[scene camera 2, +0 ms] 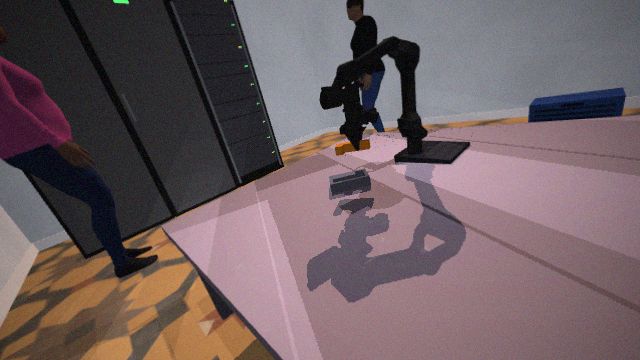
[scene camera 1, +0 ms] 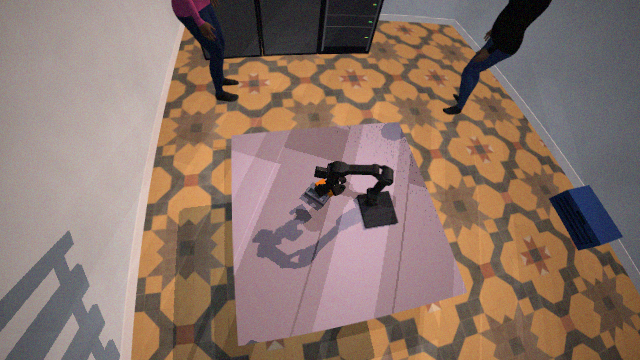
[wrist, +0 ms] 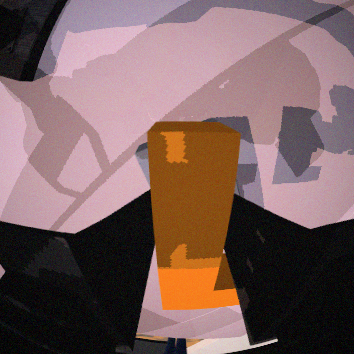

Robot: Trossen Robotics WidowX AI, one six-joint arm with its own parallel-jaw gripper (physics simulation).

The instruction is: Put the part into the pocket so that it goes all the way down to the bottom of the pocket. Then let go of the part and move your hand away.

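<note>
The orange part is a long bar, held across my fingers. My gripper is shut on it. The grey block with the pocket stands on the table; its dark slot shows in scene camera 2. The part hangs above the block, with a visible gap between them in that view. In the wrist view the part hides most of the block, and parts of the block show beside it; the pocket's bottom is hidden.
The pink table carries the arm's black base, to the right of the block. Shadows of the arm fall across the table near the block. Two people, dark cabinets and a blue box are beyond the table.
</note>
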